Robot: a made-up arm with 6 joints.
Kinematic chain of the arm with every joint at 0, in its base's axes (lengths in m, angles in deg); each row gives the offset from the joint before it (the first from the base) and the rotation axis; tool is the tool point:
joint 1: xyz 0 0 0.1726 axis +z
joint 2: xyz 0 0 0 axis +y
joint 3: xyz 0 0 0.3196 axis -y
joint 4: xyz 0 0 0 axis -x
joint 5: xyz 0.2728 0 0 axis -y
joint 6: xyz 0 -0.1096 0 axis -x
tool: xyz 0 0 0
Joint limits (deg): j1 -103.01..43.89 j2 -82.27..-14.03 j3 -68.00..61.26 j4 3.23..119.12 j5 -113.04..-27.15 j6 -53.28..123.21
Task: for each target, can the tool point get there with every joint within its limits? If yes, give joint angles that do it. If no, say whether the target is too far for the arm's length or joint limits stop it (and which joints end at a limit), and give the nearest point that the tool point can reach.
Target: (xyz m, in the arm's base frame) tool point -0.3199 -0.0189 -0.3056
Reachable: no: joint limits stop it (at a limit: joint 1, joint 2, joint 3, joint 4) | nearest point -0.1264 -0.0611 0.2657 | short by 0.605 m
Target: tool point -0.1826 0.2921 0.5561
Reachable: yes | joints -70.43 -71.58 8.63 47.41 -44.85 60.54
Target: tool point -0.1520 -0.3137 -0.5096
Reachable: no: too far | nearest point -0.0612 -0.1264 0.2657 | short by 0.803 m
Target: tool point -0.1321 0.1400 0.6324
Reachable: yes | joints -66.30 -54.77 1.12 53.80 -81.01 107.14
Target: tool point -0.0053 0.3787 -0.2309
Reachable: no: joint limits stop it (at a limit: joint 2, joint 3) | nearest point -0.0084 0.6012 0.2896 | short by 0.566 m
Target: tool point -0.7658 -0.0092 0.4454
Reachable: no: too far | nearest point -0.5769 -0.0069 0.3781 | short by 0.200 m
